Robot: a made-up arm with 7 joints. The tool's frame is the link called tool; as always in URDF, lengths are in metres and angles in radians. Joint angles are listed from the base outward.
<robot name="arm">
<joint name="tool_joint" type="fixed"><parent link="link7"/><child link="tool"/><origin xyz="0 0 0" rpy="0 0 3.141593"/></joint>
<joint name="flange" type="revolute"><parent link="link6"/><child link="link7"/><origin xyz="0 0 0" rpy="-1.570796 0 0"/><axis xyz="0 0 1"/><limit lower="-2.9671" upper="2.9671"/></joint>
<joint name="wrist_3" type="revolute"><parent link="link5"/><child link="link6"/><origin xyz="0 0 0" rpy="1.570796 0 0"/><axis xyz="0 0 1"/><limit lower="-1.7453" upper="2.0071"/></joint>
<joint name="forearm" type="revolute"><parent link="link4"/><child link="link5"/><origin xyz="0.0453 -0.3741 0" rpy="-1.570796 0 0"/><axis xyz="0 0 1"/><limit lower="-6.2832" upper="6.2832"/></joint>
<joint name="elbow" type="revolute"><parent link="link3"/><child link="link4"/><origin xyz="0 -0.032 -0.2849" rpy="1.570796 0 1.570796"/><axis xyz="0 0 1"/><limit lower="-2.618" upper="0.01"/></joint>
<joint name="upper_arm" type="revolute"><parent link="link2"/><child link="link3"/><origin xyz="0 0 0" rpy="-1.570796 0 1.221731"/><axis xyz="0 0 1"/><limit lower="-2.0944" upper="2.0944"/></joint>
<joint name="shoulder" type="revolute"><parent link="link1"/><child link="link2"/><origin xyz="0 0 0" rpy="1.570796 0 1.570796"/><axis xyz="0 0 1"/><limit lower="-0.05" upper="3.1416"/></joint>
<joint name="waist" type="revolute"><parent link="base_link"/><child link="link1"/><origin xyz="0 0 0" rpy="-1.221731 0 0"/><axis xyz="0 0 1"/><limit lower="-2.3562" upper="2.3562"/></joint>
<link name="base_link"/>
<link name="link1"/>
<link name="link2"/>
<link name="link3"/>
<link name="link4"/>
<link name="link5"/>
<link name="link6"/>
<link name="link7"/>
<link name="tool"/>
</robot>
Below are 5 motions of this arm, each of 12 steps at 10 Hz.
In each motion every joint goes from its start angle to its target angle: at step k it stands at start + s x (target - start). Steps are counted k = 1, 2, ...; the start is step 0. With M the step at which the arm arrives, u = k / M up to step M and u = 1 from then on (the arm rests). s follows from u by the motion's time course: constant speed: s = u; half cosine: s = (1 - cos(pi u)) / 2; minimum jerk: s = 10 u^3 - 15 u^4 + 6 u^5.
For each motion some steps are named. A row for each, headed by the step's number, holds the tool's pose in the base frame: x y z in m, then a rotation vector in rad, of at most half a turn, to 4 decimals.
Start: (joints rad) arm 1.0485 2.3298 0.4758 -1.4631 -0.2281 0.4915 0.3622
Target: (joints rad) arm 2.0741 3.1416 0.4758 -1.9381 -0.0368 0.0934 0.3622
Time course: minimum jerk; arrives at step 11
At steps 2, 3, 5, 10, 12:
2: 0.4495 0.2904 -0.0742 1.4991 -0.3658 -1.5726
3: 0.4435 0.2691 -0.1208 1.3543 -0.3363 -1.7109
5: 0.3722 0.1975 -0.2782 0.7582 -0.2266 -2.0779
10: 0.0471 0.0490 -0.4372 -0.7196 -0.0175 -2.2140
12: 0.0429 0.0472 -0.4371 -0.7368 -0.0155 -2.2107

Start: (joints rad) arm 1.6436 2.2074 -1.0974 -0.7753 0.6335 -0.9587 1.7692
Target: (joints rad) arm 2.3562 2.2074 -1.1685 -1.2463 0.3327 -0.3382 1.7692
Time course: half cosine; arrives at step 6
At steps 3, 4, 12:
3: -0.1793 0.5725 0.1345 0.7176 1.1622 0.4503
4: -0.2206 0.5304 0.1708 0.7556 1.4592 0.4071
12: -0.2456 0.4806 0.2170 0.7603 1.7485 0.3393

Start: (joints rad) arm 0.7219 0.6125 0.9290 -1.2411 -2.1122 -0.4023 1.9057
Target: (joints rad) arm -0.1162 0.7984 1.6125 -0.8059 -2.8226 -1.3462 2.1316
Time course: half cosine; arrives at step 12
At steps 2, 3, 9, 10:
2: -0.0599 0.5315 -0.2420 0.9102 -0.4041 0.0548
3: -0.0508 0.5425 -0.2321 0.8807 -0.4037 0.0946
9: 0.0143 0.5976 -0.2015 0.3074 -0.4855 0.5271
10: 0.0250 0.5998 -0.2044 0.2060 -0.5025 0.5621

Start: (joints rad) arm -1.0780 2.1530 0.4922 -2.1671 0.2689 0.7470 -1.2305
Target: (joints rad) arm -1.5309 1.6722 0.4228 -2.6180 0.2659 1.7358 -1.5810
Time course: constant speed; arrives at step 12
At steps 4, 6, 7, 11, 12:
4: -0.0468 -0.0653 0.3339 -3.0543 0.4988 0.1582
6: -0.0605 -0.0672 0.3097 3.0351 -0.5172 -0.1082
7: -0.0671 -0.0682 0.2971 2.9843 -0.5214 -0.0900
11: -0.0918 -0.0719 0.2430 2.7929 -0.5482 -0.0693
12: -0.0973 -0.0725 0.2286 2.7490 -0.5570 -0.0755

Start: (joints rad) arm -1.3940 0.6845 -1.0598 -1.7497 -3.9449 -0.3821 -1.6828
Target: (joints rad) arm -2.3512 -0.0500 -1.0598 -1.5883 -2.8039 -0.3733 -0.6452
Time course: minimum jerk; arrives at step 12
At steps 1, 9, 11, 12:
1: 0.3936 -0.2817 0.0404 -0.2977 -2.1581 -1.1844
9: 0.0206 -0.5048 0.1071 -1.5175 -0.6427 -0.9683
11: -0.0238 -0.5121 0.0853 -1.4693 -0.4492 -0.9279
12: -0.0260 -0.5124 0.0840 -1.4659 -0.4397 -0.9255

